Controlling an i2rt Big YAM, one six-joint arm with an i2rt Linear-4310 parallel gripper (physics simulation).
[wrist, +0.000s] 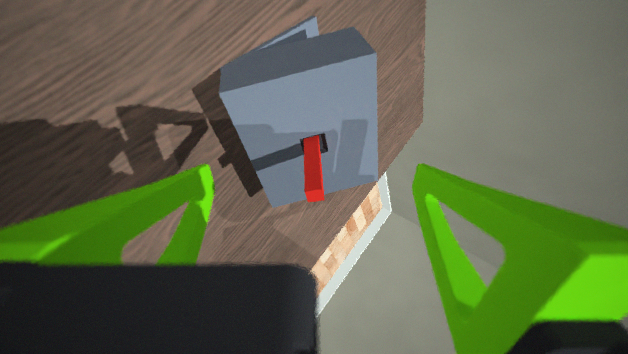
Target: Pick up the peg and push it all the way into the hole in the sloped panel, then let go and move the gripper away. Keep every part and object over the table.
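Places are measured from the arm's base along level axes (x ahead, y left, z up), in millimetres.
Where they show: gripper, fingertip midpoint: (313, 175).
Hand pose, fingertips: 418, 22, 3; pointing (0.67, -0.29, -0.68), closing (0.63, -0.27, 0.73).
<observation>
After its pixels a point has its place, as x, y, z.
The red peg (314, 170) {444, -34, -40} stands in the square hole (323, 143) {476, -48, -62} of the grey-blue sloped panel (295, 107) {469, -5, -70}. One end is inside the hole, and a long part sticks out of the face towards the camera. Dark gaps show beside the peg in the hole. How deep the peg's inner end sits is hidden. My gripper (313, 175) {418, 22, 3} is wide open, with one green finger at the left and one at the right. Nothing is between the fingertips, and they stand nearer the camera than the peg, apart from it.
The panel stands on the dark wooden table (100, 55) {400, 71, -133}, close to its right edge. A light chequered strip with a pale border (356, 260) runs along the table's lower right edge. Grey floor shows beyond. Shadows of the gripper fall on the table and panel.
</observation>
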